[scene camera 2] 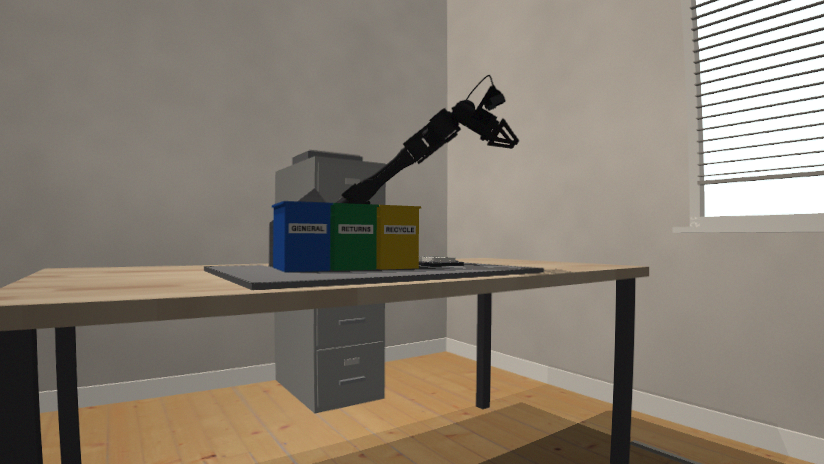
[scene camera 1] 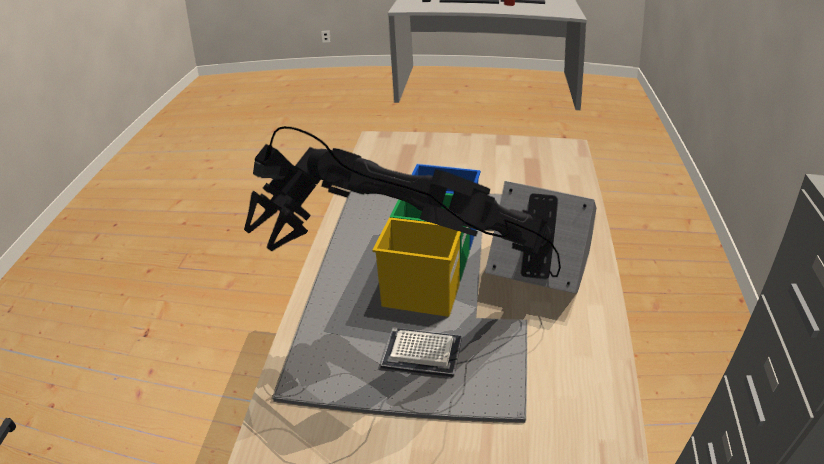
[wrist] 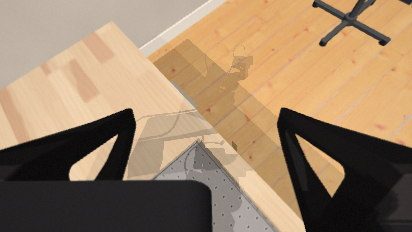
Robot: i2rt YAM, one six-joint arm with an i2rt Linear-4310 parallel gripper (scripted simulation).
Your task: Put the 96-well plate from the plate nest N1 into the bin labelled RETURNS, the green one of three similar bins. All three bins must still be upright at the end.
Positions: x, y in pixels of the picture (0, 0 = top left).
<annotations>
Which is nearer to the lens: the yellow recycle bin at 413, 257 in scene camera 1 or the green returns bin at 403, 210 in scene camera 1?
The yellow recycle bin.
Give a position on a white 96-well plate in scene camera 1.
At 435, 349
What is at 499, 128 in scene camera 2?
My gripper.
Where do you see a green returns bin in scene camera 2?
353, 227
</annotations>
